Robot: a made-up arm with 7 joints.
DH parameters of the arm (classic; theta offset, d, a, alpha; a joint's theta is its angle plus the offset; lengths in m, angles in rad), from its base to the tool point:
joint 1: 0 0.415 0 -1.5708
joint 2: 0 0 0 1.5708
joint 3: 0 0.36 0.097 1.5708
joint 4: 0 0 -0.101 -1.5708
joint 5: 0 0.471 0 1.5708
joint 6: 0 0 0.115 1.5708
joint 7: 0 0 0 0
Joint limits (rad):
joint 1: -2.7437..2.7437
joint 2: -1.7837..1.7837
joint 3: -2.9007..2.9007
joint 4: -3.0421..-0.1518
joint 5: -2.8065..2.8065
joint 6: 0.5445..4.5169
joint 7: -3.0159..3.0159
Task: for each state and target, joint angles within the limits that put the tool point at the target. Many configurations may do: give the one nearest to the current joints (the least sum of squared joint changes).
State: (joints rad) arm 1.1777 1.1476 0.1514 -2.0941 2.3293 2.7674 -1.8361
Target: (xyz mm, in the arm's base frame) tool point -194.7 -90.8 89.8
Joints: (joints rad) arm 1.2617 1.7470 0.5914 -2.6241 2.4861 2.6476 -1.8361
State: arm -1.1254 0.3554 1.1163 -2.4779 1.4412 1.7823 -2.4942
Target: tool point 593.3 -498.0 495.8
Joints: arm -1.3915 0.5104 0.8388 -1.7474 1.3992 1.8075 -2.4942
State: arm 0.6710 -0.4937 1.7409 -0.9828 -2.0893 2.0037 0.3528
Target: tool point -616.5 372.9 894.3
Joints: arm 0.4809 -0.4812 1.6756 -1.2746 -2.1174 2.0427 0.3528
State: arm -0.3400 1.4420 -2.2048 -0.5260 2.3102 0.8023 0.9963
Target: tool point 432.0 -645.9 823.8
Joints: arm -0.3267 1.3766 -2.2601 -1.2262 2.1344 0.5445 0.9963
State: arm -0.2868 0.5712 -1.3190 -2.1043 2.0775 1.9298 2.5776
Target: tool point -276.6 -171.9 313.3
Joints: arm -0.5114 0.7181 -1.5680 -2.9244 2.1433 2.1412 2.5776
